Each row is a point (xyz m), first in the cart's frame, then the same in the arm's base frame.
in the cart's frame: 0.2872 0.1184 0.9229
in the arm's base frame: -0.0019 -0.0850 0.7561
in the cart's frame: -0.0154 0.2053 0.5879
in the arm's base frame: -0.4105 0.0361 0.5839
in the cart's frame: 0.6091 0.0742 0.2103
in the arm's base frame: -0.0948 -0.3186 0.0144
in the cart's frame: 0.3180 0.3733 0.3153
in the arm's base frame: -0.2351 0.0625 0.1570
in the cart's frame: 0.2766 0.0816 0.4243
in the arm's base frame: -0.2676 -0.1871 0.3450
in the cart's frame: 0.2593 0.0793 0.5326
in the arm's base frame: -0.2283 -0.1691 0.4458
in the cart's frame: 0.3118 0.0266 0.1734
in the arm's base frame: -0.3734 -0.2846 0.1293
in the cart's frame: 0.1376 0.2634 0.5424
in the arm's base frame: -0.2935 0.0414 0.4609
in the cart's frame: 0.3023 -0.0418 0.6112
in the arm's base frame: -0.1741 -0.2851 0.5252
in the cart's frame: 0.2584 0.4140 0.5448
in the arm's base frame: -0.1631 0.1503 0.3691
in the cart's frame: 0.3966 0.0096 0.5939
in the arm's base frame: -0.0938 -0.2656 0.4545
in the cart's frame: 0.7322 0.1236 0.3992
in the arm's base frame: 0.1130 -0.2800 0.1072
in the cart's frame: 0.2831 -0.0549 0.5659
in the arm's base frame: -0.2154 -0.2985 0.4986
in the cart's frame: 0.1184 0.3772 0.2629
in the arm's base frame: -0.4296 0.1154 0.2012
